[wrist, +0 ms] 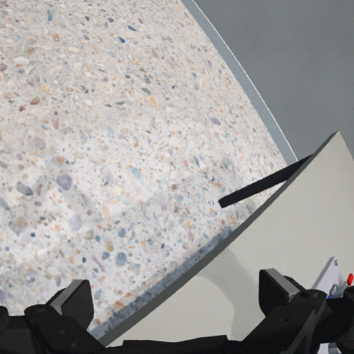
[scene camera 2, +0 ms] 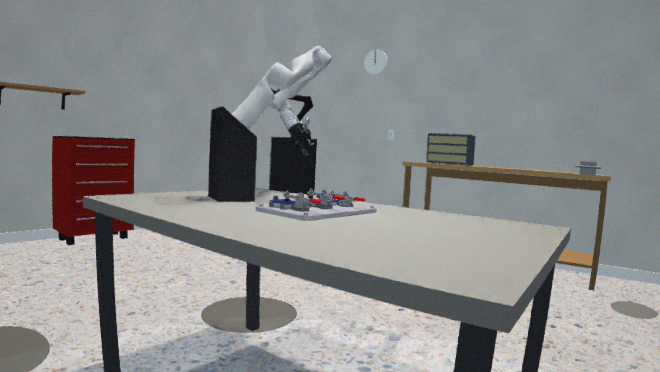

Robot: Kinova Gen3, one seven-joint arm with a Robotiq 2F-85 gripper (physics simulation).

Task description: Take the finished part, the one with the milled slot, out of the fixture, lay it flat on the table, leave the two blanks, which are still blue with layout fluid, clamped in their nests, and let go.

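Places are measured from the arm's base along level axes (x down, y right, z back), in metres.
Where they show: gripper, fingertip midpoint: (scene camera 2: 309, 150); arm's base at its link origin: (scene camera 2: 236, 127).
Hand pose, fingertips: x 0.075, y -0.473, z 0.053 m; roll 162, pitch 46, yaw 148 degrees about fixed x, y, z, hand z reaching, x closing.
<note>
Each offset is from my fingertips to the centre of the thing. "pt": to the spot under its first point. Level surfaces: height alone.
My gripper (scene camera 2: 305, 150) (wrist: 174, 294) is open and empty, high above the table @(dx +0.209 m) (scene camera 2: 425, 250) (wrist: 295, 215) and behind the fixture in the scene view. The fixture's pale base plate @(pt dx +0.197, dy +0.600, dz -0.598 m) (scene camera 2: 305, 216) (wrist: 327, 276) lies on the table; in the wrist view it is at the lower right, partly hidden by the right finger. Grey clamps @(pt dx +0.167, dy +0.548, dz -0.525 m) (scene camera 2: 301, 202) with red handles @(pt dx +0.163, dy +0.325, dz -0.576 m) (scene camera 2: 359, 199) (wrist: 350, 279) stand on it. A blue blank @(pt dx +0.173, dy +0.546, dz -0.448 m) (scene camera 2: 285, 201) shows at its left side in the scene view; more blue shows behind the clamps. The part with the milled slot cannot be made out in either view.
The arm's black pedestal (scene camera 2: 232, 160) stands at the table's back left, with another black block (scene camera 2: 293, 162) behind the fixture. A red drawer cabinet (scene camera 2: 100, 185) is at the left. A wooden bench (scene camera 2: 505, 171) with a drawer box (scene camera 2: 447, 149) stands behind the table at the right.
</note>
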